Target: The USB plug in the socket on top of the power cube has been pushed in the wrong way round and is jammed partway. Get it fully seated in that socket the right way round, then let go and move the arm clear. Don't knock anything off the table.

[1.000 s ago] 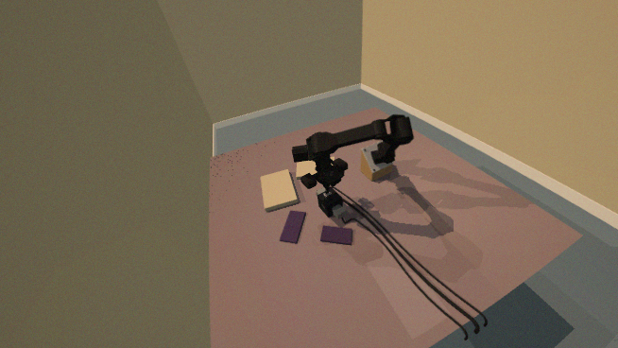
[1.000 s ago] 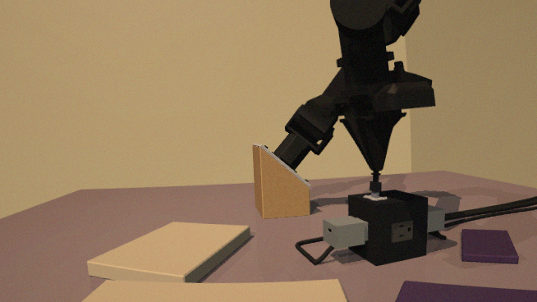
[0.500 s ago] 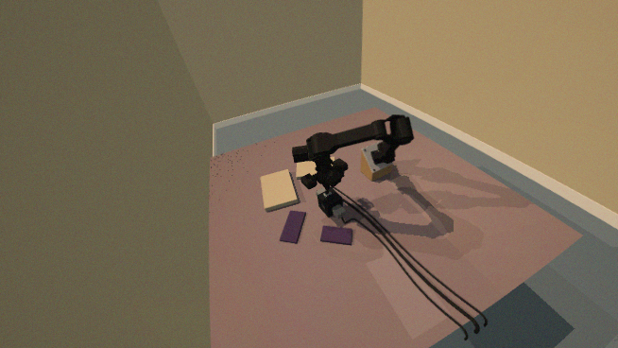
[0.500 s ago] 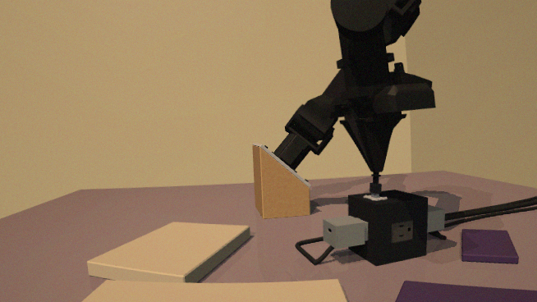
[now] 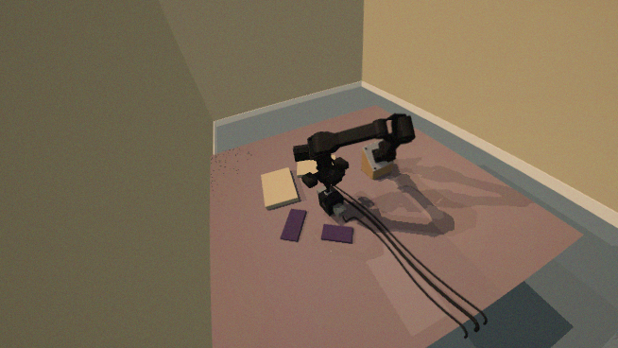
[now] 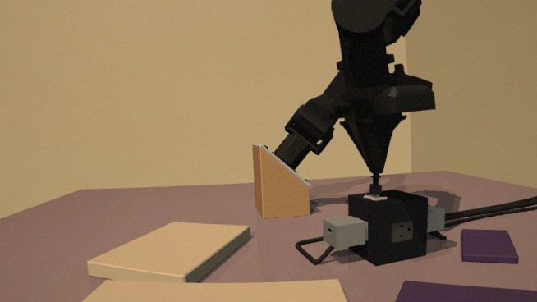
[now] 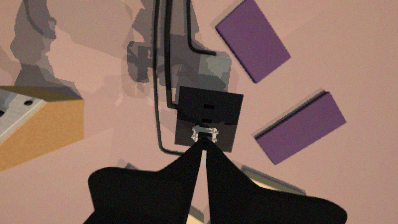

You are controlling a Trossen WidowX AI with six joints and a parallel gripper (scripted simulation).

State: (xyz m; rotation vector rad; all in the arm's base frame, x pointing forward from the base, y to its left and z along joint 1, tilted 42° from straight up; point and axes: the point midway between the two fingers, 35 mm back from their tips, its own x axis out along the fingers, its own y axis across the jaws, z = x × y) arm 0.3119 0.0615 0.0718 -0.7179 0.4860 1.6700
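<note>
The small USB plug is 20 mm below my gripper tip. Also, from my gripper tip: pale USB socket (40 mm below).
</note>
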